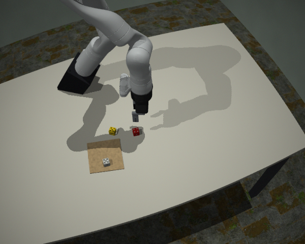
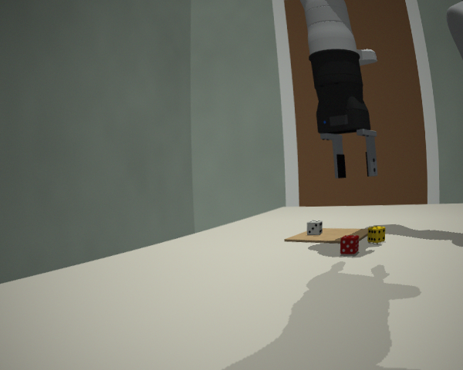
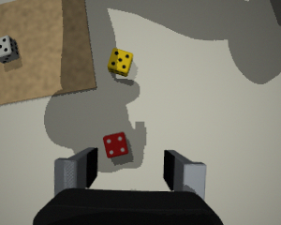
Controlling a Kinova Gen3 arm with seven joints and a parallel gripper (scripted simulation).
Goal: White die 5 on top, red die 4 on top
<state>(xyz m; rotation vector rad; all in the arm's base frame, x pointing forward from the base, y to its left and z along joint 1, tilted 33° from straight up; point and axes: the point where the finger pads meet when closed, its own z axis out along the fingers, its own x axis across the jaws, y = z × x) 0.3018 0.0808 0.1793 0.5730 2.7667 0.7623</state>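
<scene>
The red die lies 12 cm below my hand, 1 cm to the right of it and 1 cm ahead of it. The rest, counted from my hand: white die 16 cm to the right, 12 cm below, 11 cm ahead; brown mat 16 cm to the right, 13 cm below, 7 cm ahead; yellow die 12 cm below, 10 cm to the right, 2 cm behind.
</scene>
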